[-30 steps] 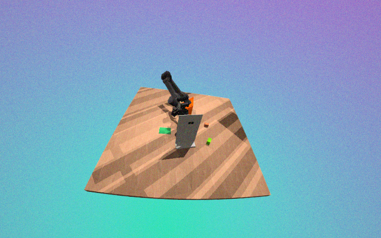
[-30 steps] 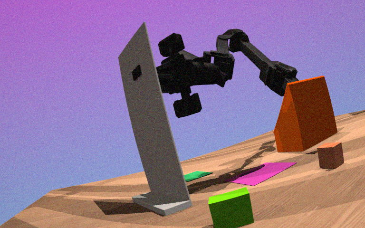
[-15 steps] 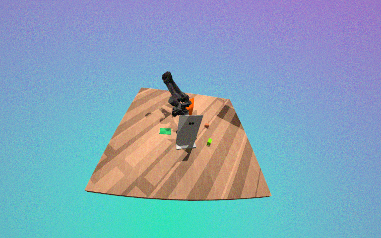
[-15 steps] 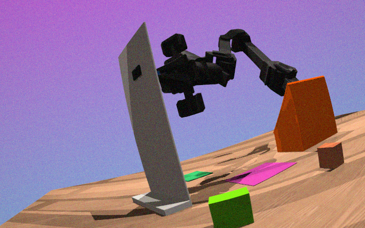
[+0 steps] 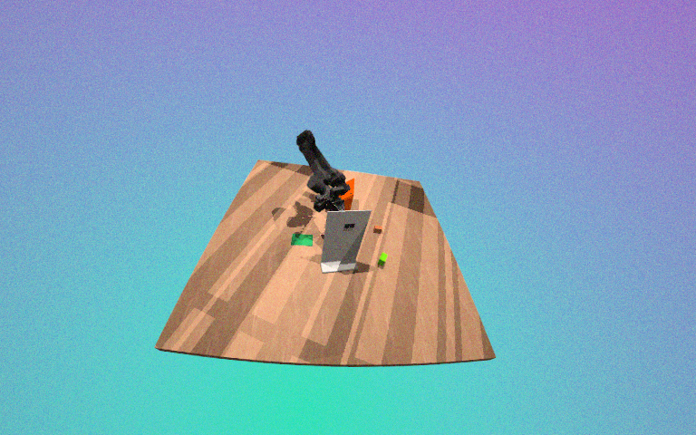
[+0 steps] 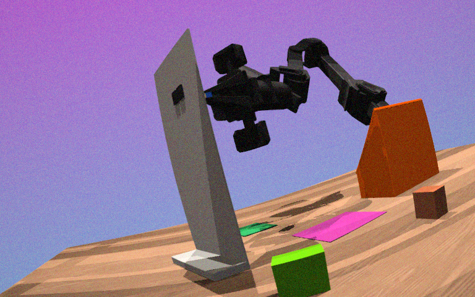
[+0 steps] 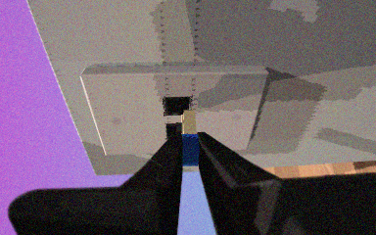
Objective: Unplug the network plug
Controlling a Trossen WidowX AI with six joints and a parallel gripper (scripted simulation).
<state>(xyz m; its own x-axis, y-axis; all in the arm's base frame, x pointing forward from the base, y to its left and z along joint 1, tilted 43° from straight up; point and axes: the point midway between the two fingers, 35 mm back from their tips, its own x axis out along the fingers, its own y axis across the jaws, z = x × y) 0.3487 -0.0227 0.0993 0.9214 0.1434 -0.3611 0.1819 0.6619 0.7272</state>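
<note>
Now: the magenta square 140 mm behind my gripper tip, 80 mm to the left of it and 250 mm below it. From my gripper tip the other things lie so: flat green patch: 100 mm behind, 170 mm to the right, 250 mm below; then grey panel: 50 mm ahead, 10 mm to the left, 100 mm below; then network plug: right at my gripper tip.
</note>
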